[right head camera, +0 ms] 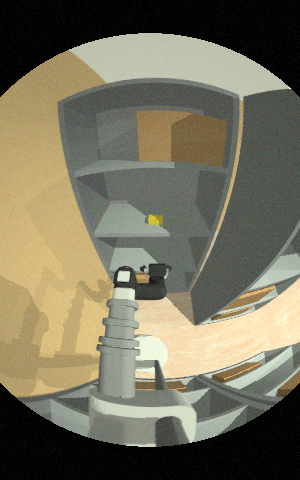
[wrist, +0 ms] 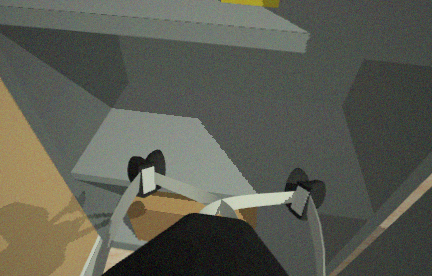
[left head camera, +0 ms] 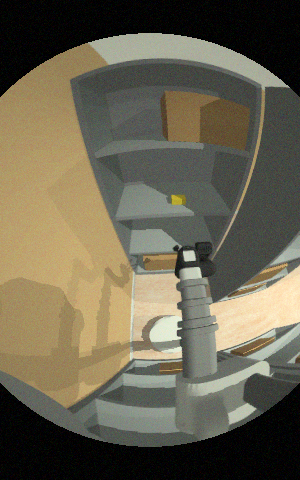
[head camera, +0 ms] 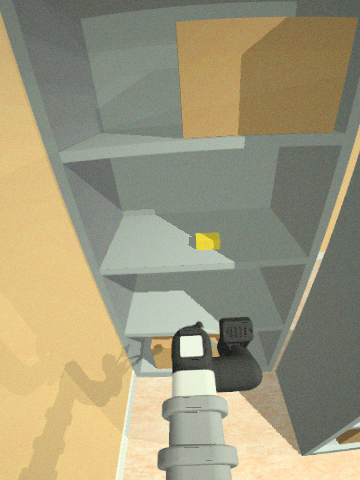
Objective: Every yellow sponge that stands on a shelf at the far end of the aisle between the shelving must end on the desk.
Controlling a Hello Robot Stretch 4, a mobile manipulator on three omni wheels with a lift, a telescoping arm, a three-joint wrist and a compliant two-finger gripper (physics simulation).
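Seen in the pictures: gripper, between the fingertips: (wrist: 225, 175); robot's base, origin of its link: (right head camera: 146, 352) (left head camera: 169, 333).
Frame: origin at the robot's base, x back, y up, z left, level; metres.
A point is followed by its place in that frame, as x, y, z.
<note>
A yellow sponge (head camera: 207, 241) {-0.847, 1.005, -0.089} (left head camera: 178, 200) {-0.846, 0.995, -0.093} (right head camera: 155, 220) {-0.846, 0.997, -0.096} stands on the middle shelf of the grey shelving unit (head camera: 170, 267) {-0.756, 0.955, 0.067} at the aisle's end. In the wrist view the lower edge of the sponge (wrist: 250, 2) {-0.846, 0.967, -0.094} shows at the top, above the shelf's front edge. My gripper (wrist: 225, 175) {-0.502, 0.929, -0.087} is open, with its two dark fingertips wide apart and nothing between them. It is lower than the sponge's shelf and apart from the sponge. In the head camera view the wrist hides the fingers. The desk does not show in these views.
A large brown box (head camera: 210, 80) {-0.774, 1.562, -0.092} (left head camera: 182, 117) {-0.774, 1.547, -0.087} (right head camera: 155, 137) {-0.774, 1.542, -0.098} stands on the shelf above. Another brown box (wrist: 165, 220) {-0.776, 0.258, 0.110} is at the bottom of the unit. A tan wall (head camera: 40, 250) {-0.579, 1.198, 0.410} rises on the left, and a dark shelving side panel (head camera: 325, 325) {-0.588, 0.734, -0.543} on the right.
</note>
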